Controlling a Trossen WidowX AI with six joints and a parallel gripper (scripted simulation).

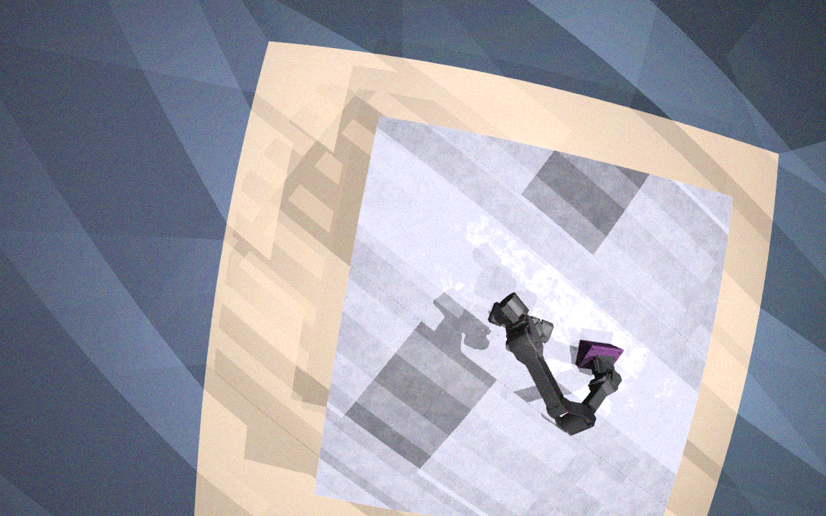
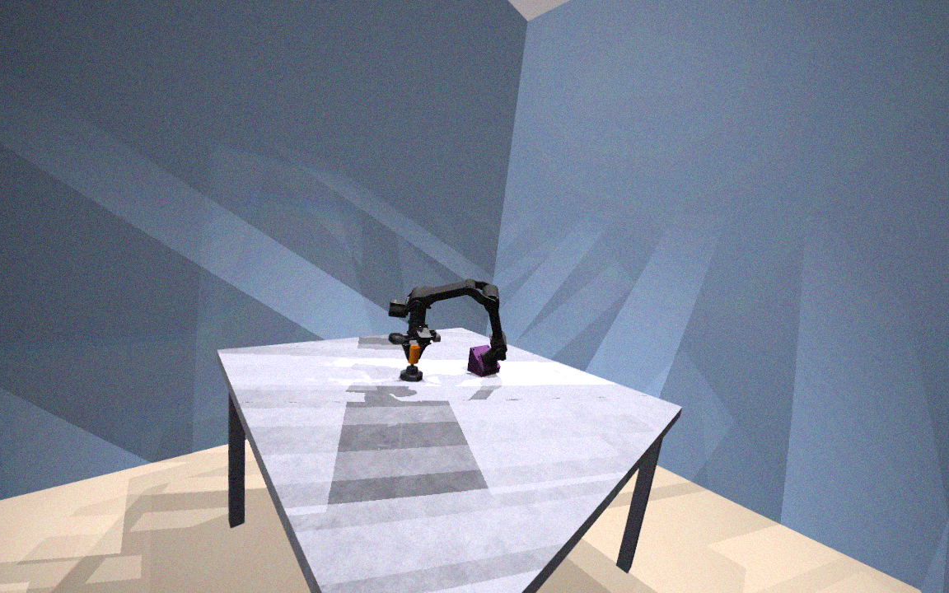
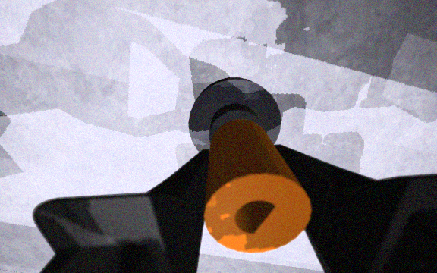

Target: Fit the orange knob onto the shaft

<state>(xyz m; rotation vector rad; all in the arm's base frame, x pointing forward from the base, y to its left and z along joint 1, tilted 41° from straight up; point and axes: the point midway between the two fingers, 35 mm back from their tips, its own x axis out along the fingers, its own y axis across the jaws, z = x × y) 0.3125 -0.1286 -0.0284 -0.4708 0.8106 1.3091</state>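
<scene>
Right now my gripper tip is 2 cm below the orange knob. From my gripper tip the other things lie so: short shaft (4 cm below).
</scene>
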